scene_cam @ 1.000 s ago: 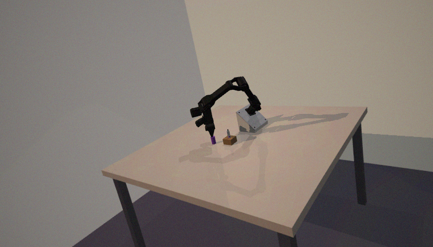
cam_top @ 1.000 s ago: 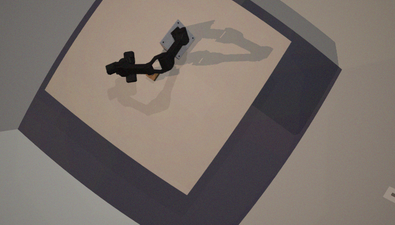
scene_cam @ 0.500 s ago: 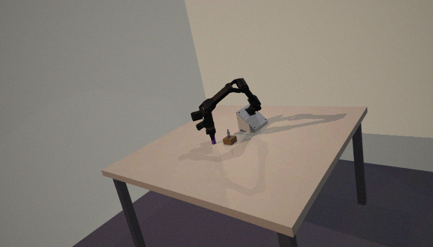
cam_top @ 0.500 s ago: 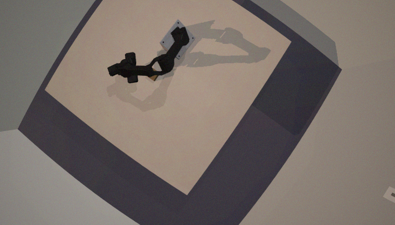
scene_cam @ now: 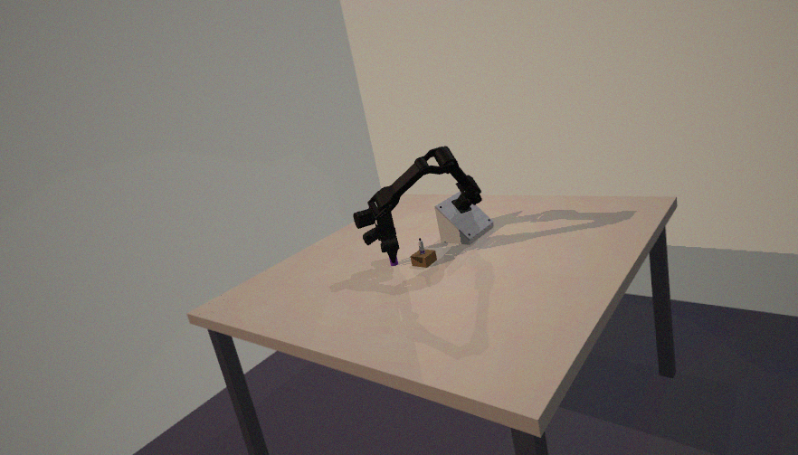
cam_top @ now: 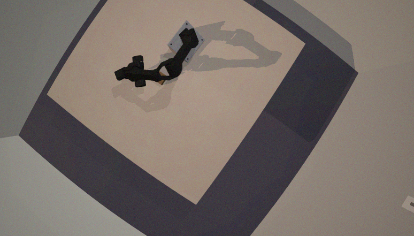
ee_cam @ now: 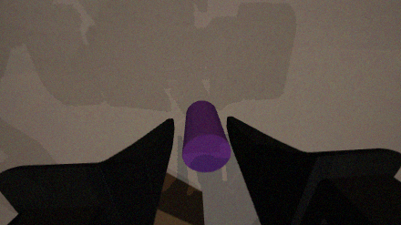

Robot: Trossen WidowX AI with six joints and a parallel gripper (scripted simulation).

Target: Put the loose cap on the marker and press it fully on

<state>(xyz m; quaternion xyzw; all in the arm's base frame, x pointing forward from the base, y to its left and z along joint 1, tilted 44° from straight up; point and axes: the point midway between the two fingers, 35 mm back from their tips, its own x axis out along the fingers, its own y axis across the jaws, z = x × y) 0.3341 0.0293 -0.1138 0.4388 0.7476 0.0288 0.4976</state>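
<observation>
My gripper tip is 100 mm to the right of the brown holder block and 60 mm past it. The rest, counted from my gripper tip: purple cap: 10 mm above.
</observation>
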